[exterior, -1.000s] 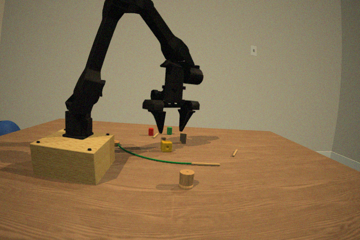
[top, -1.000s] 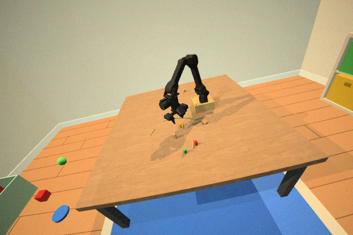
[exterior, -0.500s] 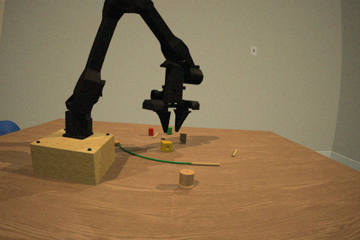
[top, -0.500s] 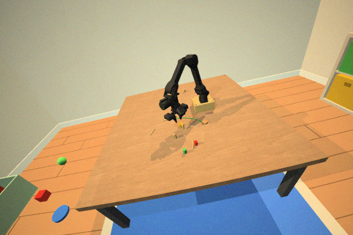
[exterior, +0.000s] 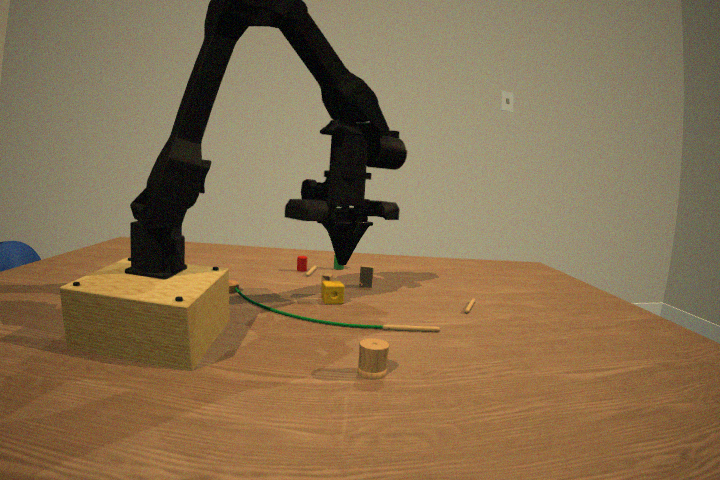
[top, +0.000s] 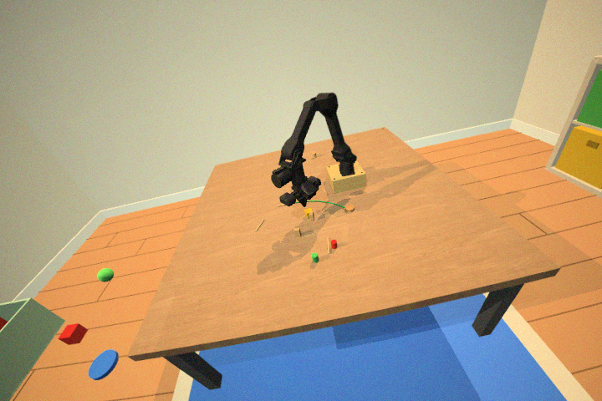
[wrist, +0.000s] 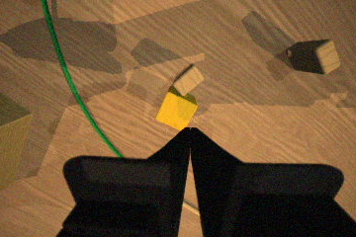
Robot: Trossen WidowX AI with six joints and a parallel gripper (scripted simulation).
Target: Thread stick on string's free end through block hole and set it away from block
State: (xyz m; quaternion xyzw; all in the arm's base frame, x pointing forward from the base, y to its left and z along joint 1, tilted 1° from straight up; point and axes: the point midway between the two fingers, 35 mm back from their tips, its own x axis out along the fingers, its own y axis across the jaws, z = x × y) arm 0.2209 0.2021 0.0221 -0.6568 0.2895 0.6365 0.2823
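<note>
My gripper tip is 20 mm past the plain block, 20 mm to the right of it and 40 mm above it. From my gripper tip the other things lie so: yellow block (10 mm behind, 10 mm to the right, 50 mm below); thin wooden stick (90 mm ahead, 120 mm to the right, 60 mm below); round wooden button (190 mm behind, 10 mm to the right, 50 mm below).
</note>
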